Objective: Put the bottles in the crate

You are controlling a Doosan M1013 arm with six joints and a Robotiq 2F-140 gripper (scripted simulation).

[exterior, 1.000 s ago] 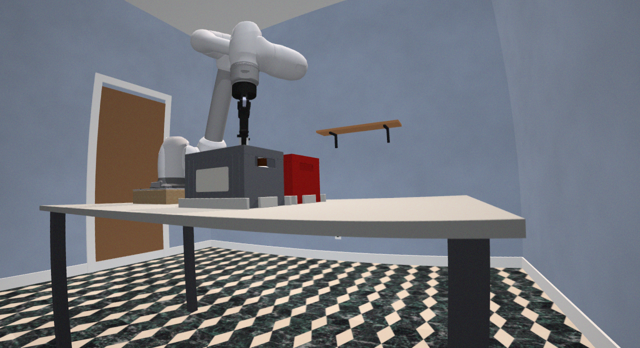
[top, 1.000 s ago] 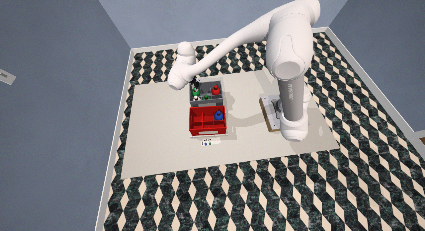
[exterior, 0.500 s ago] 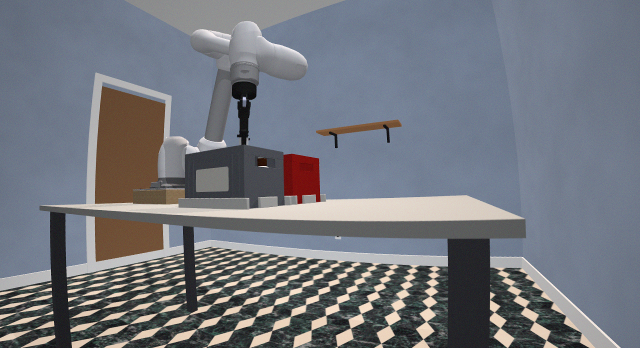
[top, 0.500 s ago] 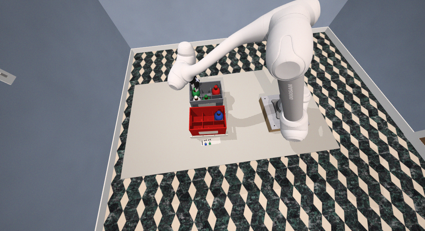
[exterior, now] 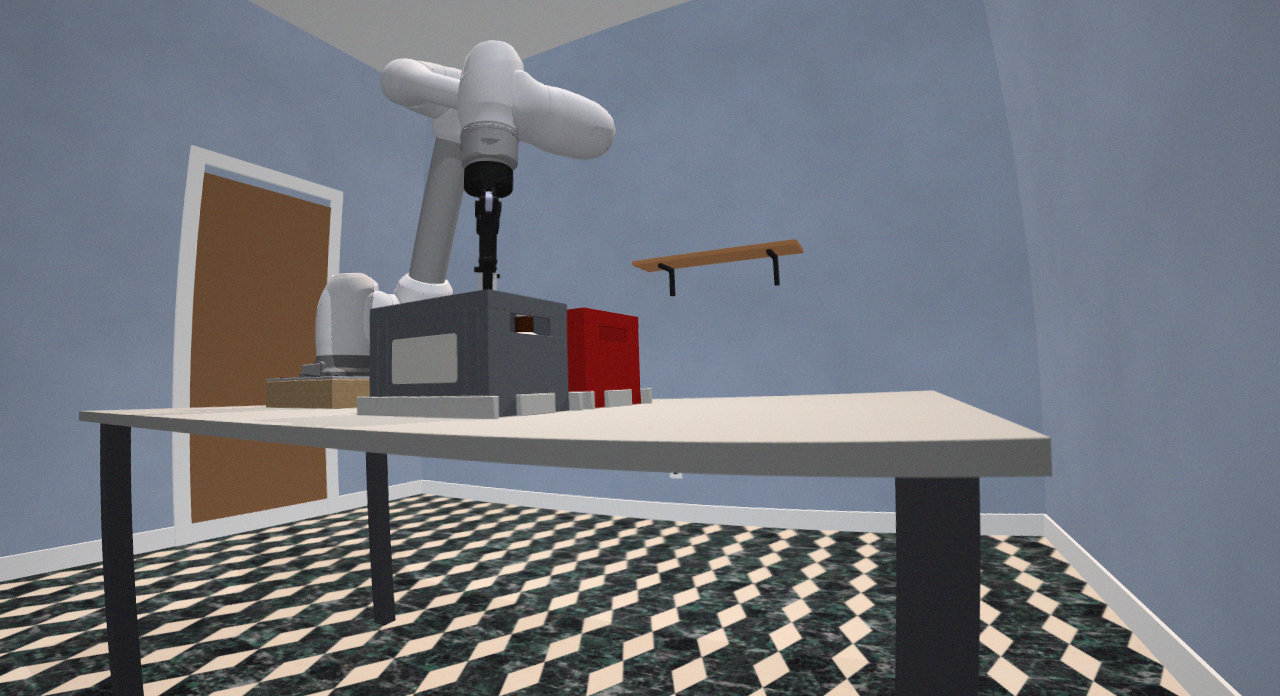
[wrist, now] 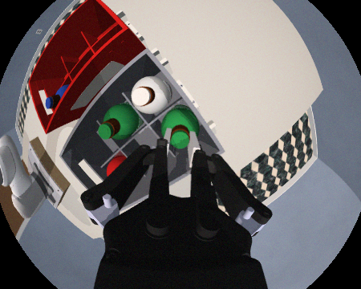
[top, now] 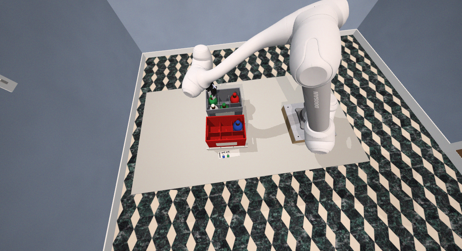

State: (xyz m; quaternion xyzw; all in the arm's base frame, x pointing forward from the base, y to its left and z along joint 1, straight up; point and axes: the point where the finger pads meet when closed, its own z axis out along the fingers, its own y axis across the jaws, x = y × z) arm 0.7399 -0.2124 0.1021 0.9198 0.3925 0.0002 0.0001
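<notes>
The green-label bottle lies 80 mm below my hand. Round my hand: white-label bottle: 90 mm to the left, 90 mm below; red-label bottle: 180 mm behind, 90 mm below; grey crate: 90 mm below, 90 mm behind, 40 mm to the left.
</notes>
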